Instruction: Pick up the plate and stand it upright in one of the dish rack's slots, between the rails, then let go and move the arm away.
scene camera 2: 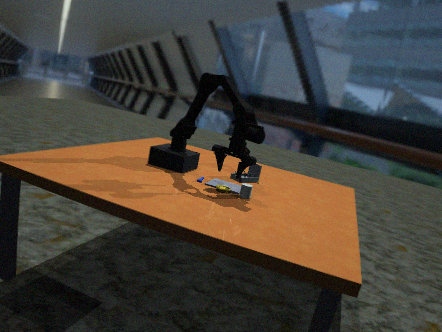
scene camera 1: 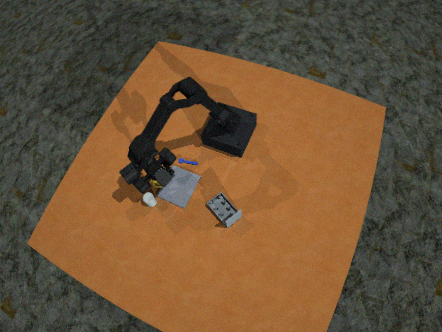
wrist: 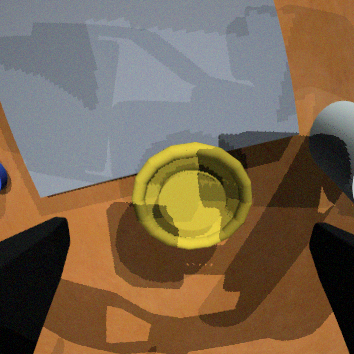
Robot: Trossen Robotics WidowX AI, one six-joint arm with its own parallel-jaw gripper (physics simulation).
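The yellow plate (scene camera 1: 157, 184) (scene camera 2: 223, 189) (wrist: 190, 197) lies face up at the edge of a flat grey board, its rim overlapping the board's edge in the wrist view. My gripper (scene camera 1: 159, 177) (scene camera 2: 230, 172) (wrist: 194, 235) is open and empty above the plate, with a finger to either side of it in the wrist view and clear of it. In the first scene view the arm hides part of the plate. The small grey dish rack (scene camera 1: 233, 219) (scene camera 2: 254, 173) stands on the table beyond the board, with a raised panel at one end. The rack does not show in the wrist view.
The grey board (scene camera 1: 183, 189) (scene camera 2: 217, 182) (wrist: 150, 115) lies flat on the orange table (scene camera 1: 280, 240) (scene camera 2: 165, 202). A white cup (scene camera 1: 149, 199) (scene camera 2: 246, 191) (wrist: 332, 125) stands close beside the plate and board. A blue utensil (scene camera 1: 189, 162) (scene camera 2: 200, 179) (wrist: 2, 176) lies on the board's other side.
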